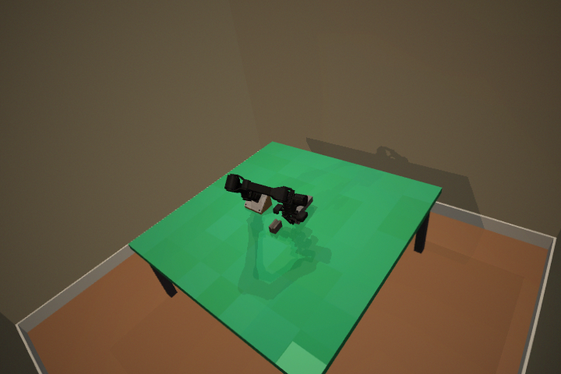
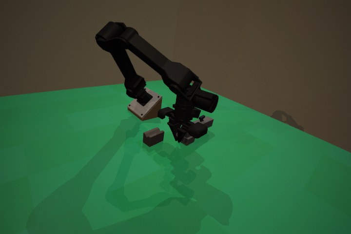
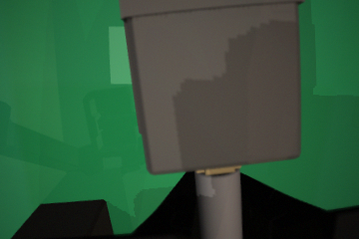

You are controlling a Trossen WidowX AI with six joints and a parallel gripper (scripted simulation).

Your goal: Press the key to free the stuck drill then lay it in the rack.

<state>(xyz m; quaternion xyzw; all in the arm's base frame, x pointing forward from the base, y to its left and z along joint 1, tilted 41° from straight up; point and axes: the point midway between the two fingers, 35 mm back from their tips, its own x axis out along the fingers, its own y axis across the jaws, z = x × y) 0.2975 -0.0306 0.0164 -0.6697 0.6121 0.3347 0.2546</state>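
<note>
Now: gripper tip 7 cm past the notched grey rack and 6 cm to the left of it. From my gripper tip the other things lie so: dark key: 14 cm to the left, 3 cm above, 2 cm behind; then long grey block: 11 cm to the left, 2 cm behind, 2 cm above.
</note>
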